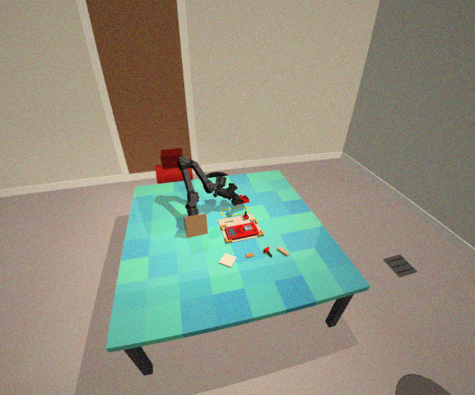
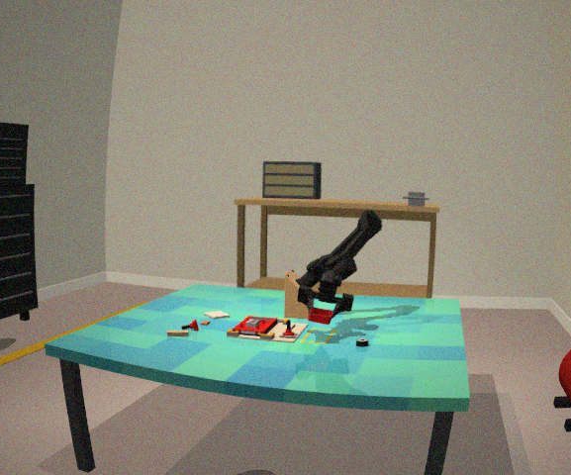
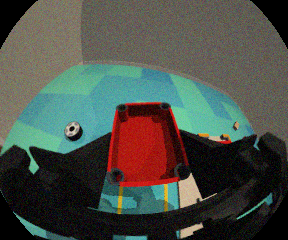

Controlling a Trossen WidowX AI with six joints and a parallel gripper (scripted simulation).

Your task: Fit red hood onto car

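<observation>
My gripper tip is 30 mm short of the black wheel, 150 mm to the right of it and 80 mm above it. Also, from my gripper tip: white tile 200 mm behind, 440 mm to the right, 80 mm below; grey engine block 20 mm behind, 230 mm to the right, 60 mm below; red hood 10 mm below.
</observation>
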